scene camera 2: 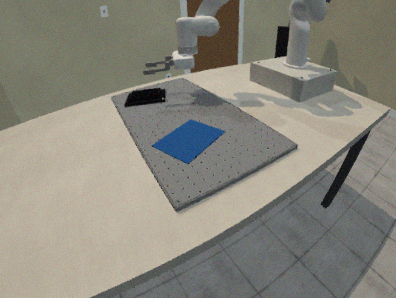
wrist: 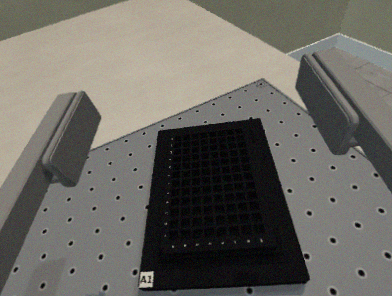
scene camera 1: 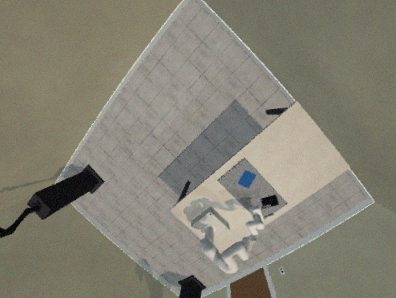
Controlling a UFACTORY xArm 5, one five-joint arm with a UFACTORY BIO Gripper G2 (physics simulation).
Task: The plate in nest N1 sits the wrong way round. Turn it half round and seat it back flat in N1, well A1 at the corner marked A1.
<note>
In view: my gripper [wrist: 191,87] and a black well plate [wrist: 214,207].
</note>
